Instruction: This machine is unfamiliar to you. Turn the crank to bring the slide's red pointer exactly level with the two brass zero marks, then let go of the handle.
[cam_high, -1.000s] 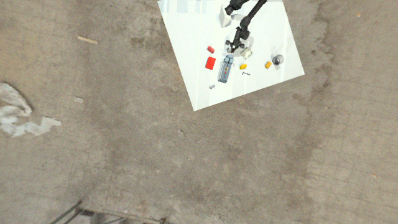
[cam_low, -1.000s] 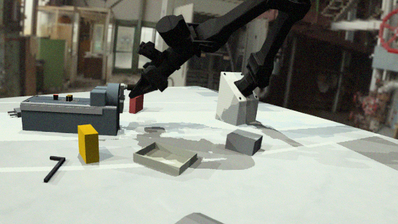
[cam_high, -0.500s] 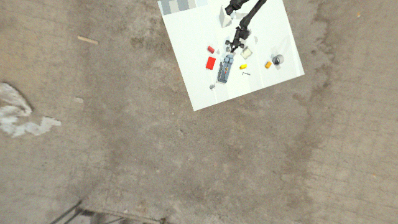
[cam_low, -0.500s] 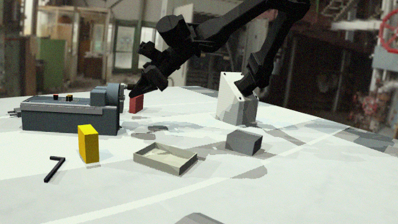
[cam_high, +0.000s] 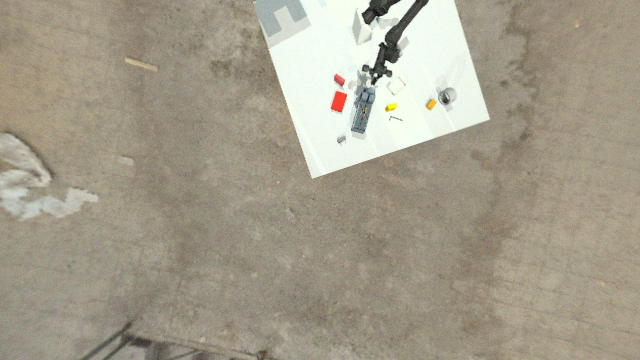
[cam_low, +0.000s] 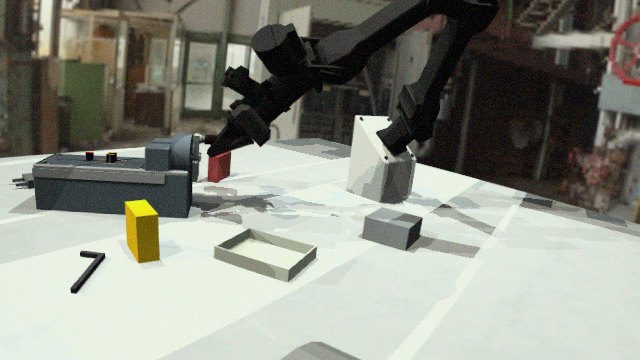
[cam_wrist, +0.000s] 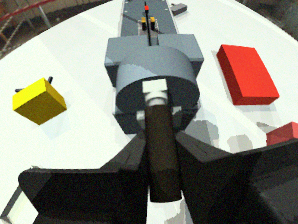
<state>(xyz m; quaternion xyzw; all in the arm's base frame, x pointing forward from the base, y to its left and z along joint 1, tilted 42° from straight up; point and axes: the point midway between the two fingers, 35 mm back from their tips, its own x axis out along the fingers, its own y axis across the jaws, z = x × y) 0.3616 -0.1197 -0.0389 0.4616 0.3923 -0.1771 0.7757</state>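
My gripper tip is now 1 cm past the dark crank handle, 1 cm to the right of it and 2 cm below it. From my gripper tip the other things lie so: red pointer 15 cm ahead, 14 cm to the right, 1 cm below; shallow grey tray 5 cm ahead, 19 cm to the left, 9 cm below; yellow block 17 cm ahead, 8 cm to the left, 7 cm below.
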